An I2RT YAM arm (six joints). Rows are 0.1 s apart.
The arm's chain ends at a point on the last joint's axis. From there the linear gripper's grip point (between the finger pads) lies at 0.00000 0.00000 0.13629 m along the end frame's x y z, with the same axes.
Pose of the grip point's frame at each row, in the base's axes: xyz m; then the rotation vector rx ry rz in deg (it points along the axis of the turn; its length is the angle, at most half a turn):
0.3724, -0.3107, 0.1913, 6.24, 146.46, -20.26
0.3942, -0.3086, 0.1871, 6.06, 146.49, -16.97
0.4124, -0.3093, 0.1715, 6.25, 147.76, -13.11
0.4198, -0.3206, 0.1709, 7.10, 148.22, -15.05
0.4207, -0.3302, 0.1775, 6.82, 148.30, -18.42
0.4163, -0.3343, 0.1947, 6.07, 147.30, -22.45
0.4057, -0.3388, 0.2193, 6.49, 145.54, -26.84
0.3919, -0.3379, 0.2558, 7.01, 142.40, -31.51
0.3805, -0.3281, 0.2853, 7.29, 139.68, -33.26
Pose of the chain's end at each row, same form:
0.3023, -0.2735, 0.3021, 6.24, 146.46, -20.26
0.3229, -0.2769, 0.2988, 6.06, 146.49, -16.97
0.3424, -0.2841, 0.2857, 6.25, 147.76, -13.11
0.3516, -0.2919, 0.2853, 7.10, 148.22, -15.05
0.3537, -0.2961, 0.2912, 6.82, 148.30, -18.42
0.3488, -0.2938, 0.3059, 6.07, 147.30, -22.45
0.3370, -0.2908, 0.3268, 6.49, 145.54, -26.84
0.3202, -0.2818, 0.3572, 7.01, 142.40, -31.51
0.3051, -0.2687, 0.3821, 7.29, 139.68, -33.26

